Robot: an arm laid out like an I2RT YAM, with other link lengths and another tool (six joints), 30 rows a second.
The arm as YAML. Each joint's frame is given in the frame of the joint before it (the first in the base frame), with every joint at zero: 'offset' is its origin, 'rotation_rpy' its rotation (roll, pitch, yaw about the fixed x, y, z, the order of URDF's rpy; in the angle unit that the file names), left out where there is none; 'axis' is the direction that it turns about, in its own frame. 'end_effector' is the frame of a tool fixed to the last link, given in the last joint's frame.
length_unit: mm
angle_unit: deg
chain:
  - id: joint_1
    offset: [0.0, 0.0, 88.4]
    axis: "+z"
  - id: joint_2
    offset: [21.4, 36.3, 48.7]
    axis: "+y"
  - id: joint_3
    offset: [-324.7, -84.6, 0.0]
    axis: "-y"
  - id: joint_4
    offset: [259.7, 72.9, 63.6]
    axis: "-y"
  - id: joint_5
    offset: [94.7, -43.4, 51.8]
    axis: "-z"
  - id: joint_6
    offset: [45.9, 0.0, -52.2]
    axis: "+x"
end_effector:
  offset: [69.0, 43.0, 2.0]
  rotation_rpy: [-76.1, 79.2, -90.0]
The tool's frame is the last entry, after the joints.
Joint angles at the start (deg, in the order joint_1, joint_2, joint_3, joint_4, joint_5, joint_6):
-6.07, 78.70, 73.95, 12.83, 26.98, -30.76
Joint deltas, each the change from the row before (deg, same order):
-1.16, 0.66, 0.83, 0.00, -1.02, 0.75
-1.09, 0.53, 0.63, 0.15, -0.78, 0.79
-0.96, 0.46, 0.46, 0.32, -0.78, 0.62
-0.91, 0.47, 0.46, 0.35, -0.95, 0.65
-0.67, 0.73, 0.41, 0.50, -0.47, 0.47
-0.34, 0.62, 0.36, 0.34, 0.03, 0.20
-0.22, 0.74, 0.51, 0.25, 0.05, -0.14
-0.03, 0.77, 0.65, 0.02, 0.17, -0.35
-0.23, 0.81, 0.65, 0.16, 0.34, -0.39
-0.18, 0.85, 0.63, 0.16, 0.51, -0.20
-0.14, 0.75, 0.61, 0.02, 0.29, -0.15
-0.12, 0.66, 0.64, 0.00, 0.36, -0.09
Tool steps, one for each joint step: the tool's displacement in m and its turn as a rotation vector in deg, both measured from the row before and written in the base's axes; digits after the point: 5 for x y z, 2 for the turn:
0.00236, -0.00684, 0.00269, 0.46, -0.56, -0.05
0.00152, -0.00680, 0.00251, 0.51, -0.67, -0.21
0.00127, -0.00590, 0.00210, 0.35, -0.64, -0.10
0.00140, -0.00523, 0.00215, 0.33, -0.67, 0.12
0.00320, -0.00482, 0.00018, 0.28, -0.42, -0.14
0.00289, -0.00332, -0.00026, 0.15, -0.19, -0.34
0.00374, -0.00270, -0.00054, -0.11, 0.06, -0.29
0.00417, -0.00156, -0.00067, -0.24, 0.29, -0.25
0.00386, -0.00356, -0.00054, -0.26, 0.21, -0.62
0.00413, -0.00354, -0.00097, -0.07, 0.16, -0.71
0.00376, -0.00266, -0.00089, -0.05, 0.20, -0.45
0.00315, -0.00251, -0.00001, -0.01, 0.06, -0.49

